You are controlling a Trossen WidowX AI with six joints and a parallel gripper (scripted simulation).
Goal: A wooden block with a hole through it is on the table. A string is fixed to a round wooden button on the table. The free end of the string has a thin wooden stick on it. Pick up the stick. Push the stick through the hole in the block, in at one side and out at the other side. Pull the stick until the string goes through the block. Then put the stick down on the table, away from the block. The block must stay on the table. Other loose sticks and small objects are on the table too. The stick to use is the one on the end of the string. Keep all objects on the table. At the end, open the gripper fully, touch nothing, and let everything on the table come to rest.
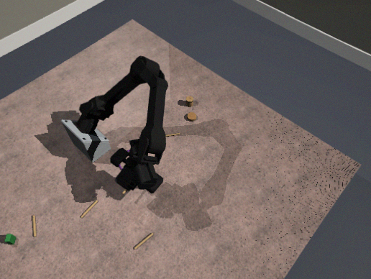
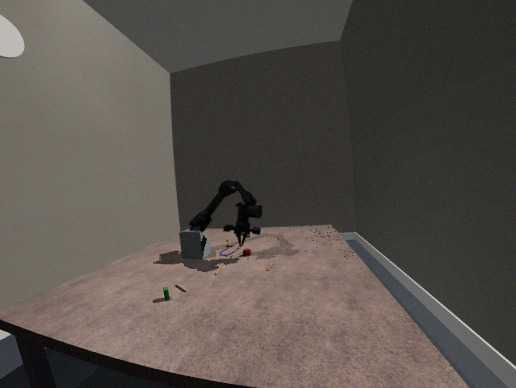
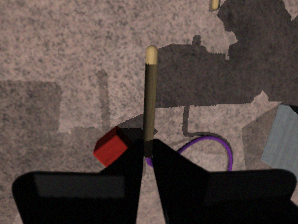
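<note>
Now: the small red block 5 cm below my gripper tip, 3 cm to the left of it and 2 cm ahead of it. The rest, counted from my gripper tip: green block 42 cm to the right, 11 cm behind, 4 cm below; thin wooden stick 1 cm to the right; round wooden button 16 cm to the left, 14 cm behind, 5 cm below.
</note>
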